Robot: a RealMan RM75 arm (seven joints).
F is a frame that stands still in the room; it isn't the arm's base.
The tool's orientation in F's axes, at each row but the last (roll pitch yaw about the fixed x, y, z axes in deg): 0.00 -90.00 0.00; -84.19 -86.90 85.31; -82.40 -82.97 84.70; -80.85 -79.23 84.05; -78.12 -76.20 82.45
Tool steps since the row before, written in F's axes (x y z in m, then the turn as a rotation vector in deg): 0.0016 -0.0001 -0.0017 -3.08 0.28 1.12; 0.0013 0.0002 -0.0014 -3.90 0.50 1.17; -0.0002 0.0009 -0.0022 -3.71 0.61 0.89; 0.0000 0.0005 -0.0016 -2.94 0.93 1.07; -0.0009 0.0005 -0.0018 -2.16 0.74 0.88
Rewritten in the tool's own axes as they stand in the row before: -0.0017 -0.0001 -0.0016 1.12 0.28 3.08; -0.0014 0.0002 -0.0013 1.18 0.51 3.90; -0.0021 0.0012 0.0001 0.92 0.65 3.70; -0.0015 0.0008 -0.0001 1.17 0.88 2.92; -0.0017 0.0010 0.0008 0.96 0.68 2.14
